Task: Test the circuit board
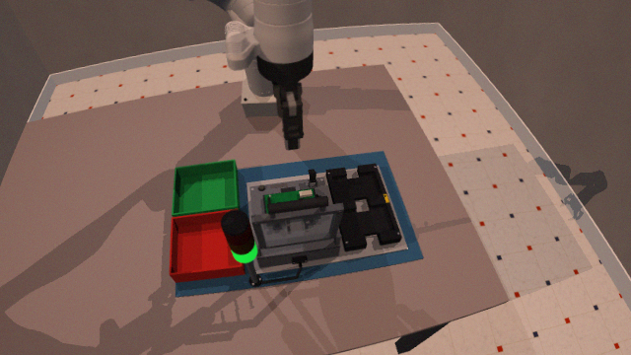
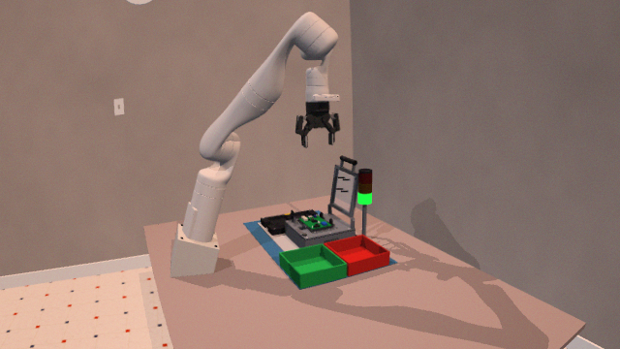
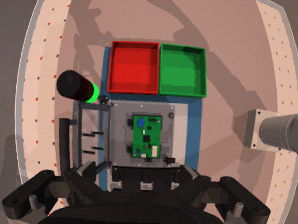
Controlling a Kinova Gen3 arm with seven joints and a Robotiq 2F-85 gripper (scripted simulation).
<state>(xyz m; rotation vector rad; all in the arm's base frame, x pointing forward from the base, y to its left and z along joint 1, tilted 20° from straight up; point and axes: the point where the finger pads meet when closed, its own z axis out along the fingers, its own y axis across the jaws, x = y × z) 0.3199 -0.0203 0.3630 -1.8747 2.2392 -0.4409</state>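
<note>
My gripper is now 260 mm above the green circuit board and 20 mm past it. Round my hand: green bin 320 mm below, 170 mm to the right, 160 mm behind; then red bin 320 mm below, 200 mm to the right, 20 mm behind; then tester lid 150 mm below, 90 mm ahead, 20 mm to the right.
</note>
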